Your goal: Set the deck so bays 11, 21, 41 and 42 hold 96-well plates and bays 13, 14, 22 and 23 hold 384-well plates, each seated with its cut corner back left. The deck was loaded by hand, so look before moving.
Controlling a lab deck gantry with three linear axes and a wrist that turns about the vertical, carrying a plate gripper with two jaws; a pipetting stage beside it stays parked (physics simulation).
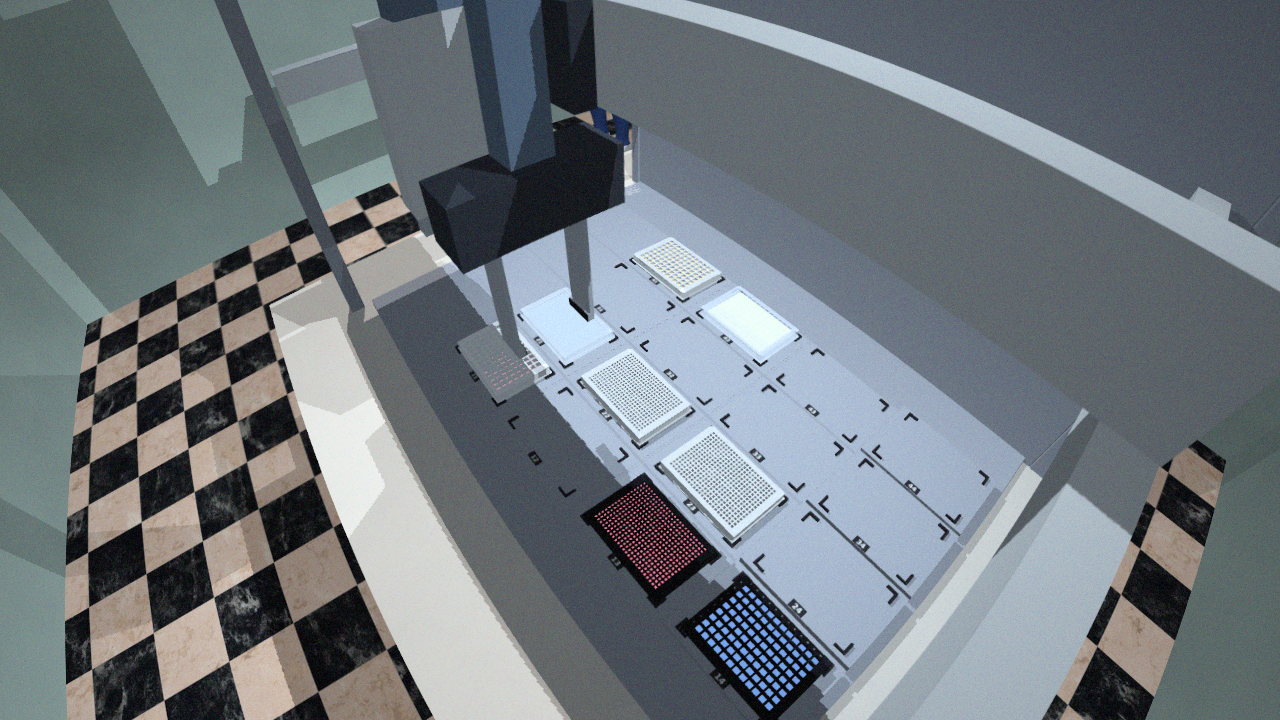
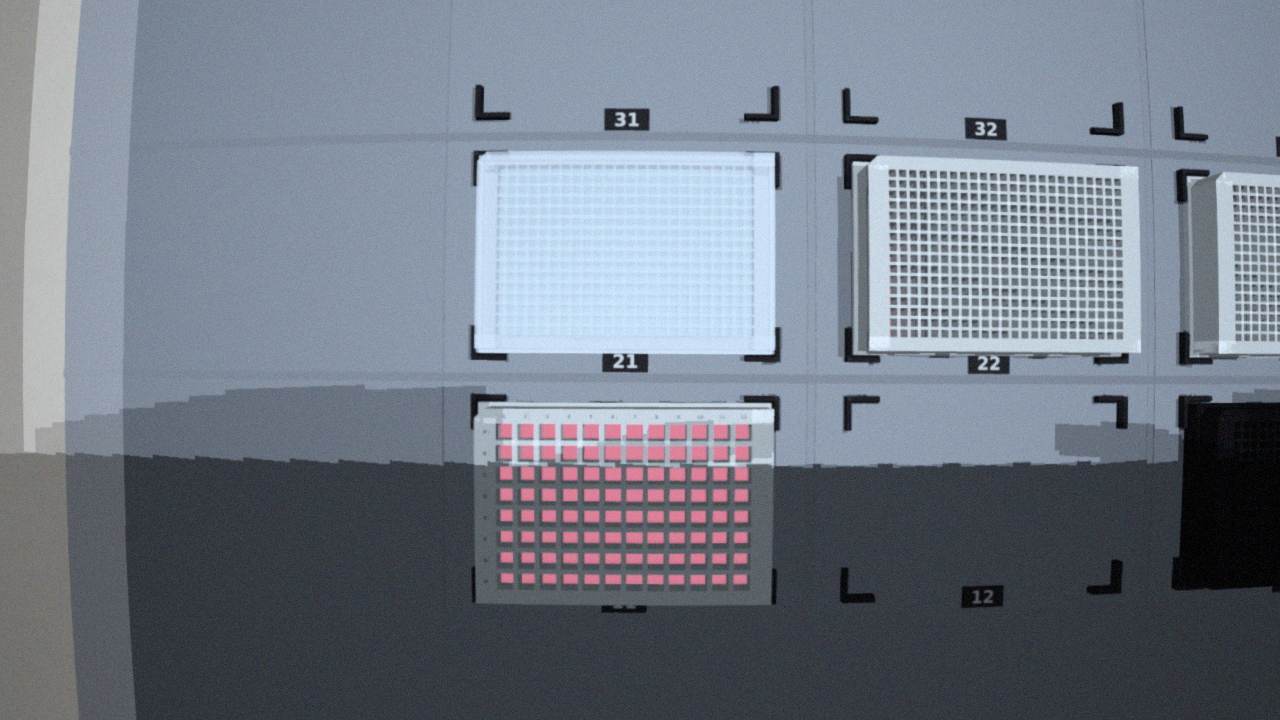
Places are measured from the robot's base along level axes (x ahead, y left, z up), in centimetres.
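Pixels of known places: gripper, between the fingertips: (image 1: 549, 328); robot's base, origin of its link: (image 1: 458, 348) (image 2: 480, 592).
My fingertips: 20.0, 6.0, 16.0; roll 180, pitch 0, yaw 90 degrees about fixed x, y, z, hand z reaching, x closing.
For each thing: its middle in the pictures, then the offset to it from my fingertips, as dx, dy, dz. "spot": a spot on its surface instead.
- pale 96-well plate with pink wells, middle of its body: (image 2: 624, 503) (image 1: 502, 357) -13.6, -1.7, -15.3
- clear lid, middle of its body: (image 2: 625, 252) (image 1: 565, 323) -13.6, +9.0, -15.3
- bay 22, a spot on its surface: (image 2: 1006, 255) (image 1: 633, 389) spot: +2.6, +9.0, -14.5
- bay 23, a spot on its surface: (image 2: 1253, 259) spot: +15.1, +9.2, -14.7
- black 384-well plate, middle of its body: (image 1: 649, 534) +19.2, -1.7, -15.3
- black 96-well plate with blue wells, middle of its body: (image 1: 756, 646) +35.6, -1.7, -13.8
- white 96-well plate, middle of its body: (image 1: 676, 266) -13.6, +30.4, -15.3
- bright lidded plate, middle of its body: (image 1: 749, 321) +2.8, +30.4, -15.3
- Bay 12's label, a spot on its surface: (image 2: 981, 596) (image 1: 534, 457) spot: +2.7, -6.3, -16.0
- bay 24's label, a spot on its surface: (image 1: 796, 607) spot: +35.5, +4.4, -14.5
- low pale rim, a spot on its surface: (image 1: 340, 447) spot: -15.1, -27.4, -17.0
My gripper (image 1: 546, 329) hangs open and empty above the left front of the deck. A pale 96-well plate with pink wells (image 1: 497, 365) (image 2: 623, 505) sits in bay 11. A white plate under a clear lid (image 1: 556, 333) (image 2: 624, 255) sits in bay 21; a fine grid shows through. White 384-well plates sit in bay 22 (image 1: 635, 394) (image 2: 1006, 255) and bay 23 (image 1: 721, 483) (image 2: 1253, 259). A black 384-well plate (image 1: 650, 535) (image 2: 1230, 501) is in bay 13, a black 96-well plate with blue wells (image 1: 759, 646) in bay 14. A white 96-well plate (image 1: 675, 265) is in bay 41.
A bright lidded plate (image 1: 750, 324) sits in bay 42; its wells are unclear. Bay 12's label (image 1: 535, 457) (image 2: 981, 596) and bay 24's label (image 1: 796, 607) show without plates. A tall grey wall (image 1: 850, 205) runs along the back. A low pale rim (image 1: 340, 447) edges the front.
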